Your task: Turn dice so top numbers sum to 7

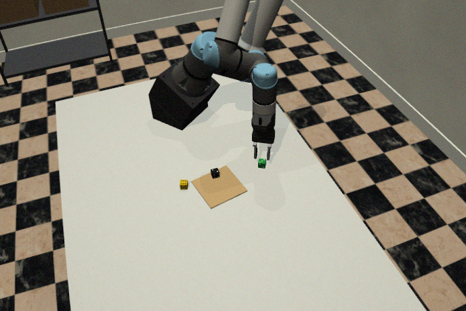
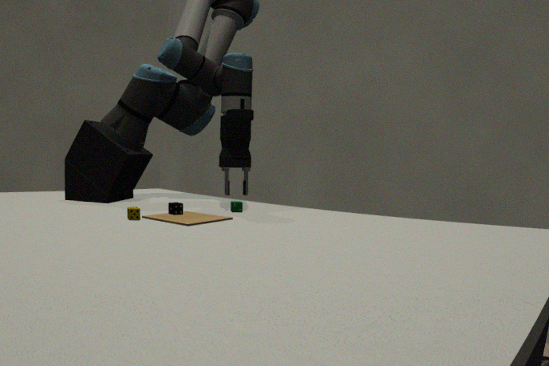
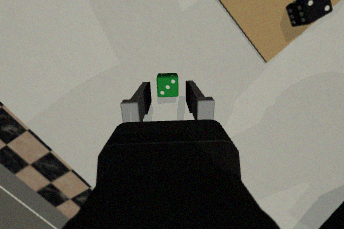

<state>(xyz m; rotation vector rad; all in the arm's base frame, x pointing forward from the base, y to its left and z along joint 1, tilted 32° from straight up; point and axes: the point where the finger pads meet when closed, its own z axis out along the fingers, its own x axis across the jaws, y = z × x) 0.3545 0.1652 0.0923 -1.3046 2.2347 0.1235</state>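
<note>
Right now my hand is 5 cm above the green die. From my hand the other things lie so: yellow die (3 cm ahead, 28 cm to the right, 5 cm below); then black die (1 cm ahead, 17 cm to the right, 4 cm below); then tan mat (6 cm ahead, 17 cm to the right, 6 cm below).
</note>
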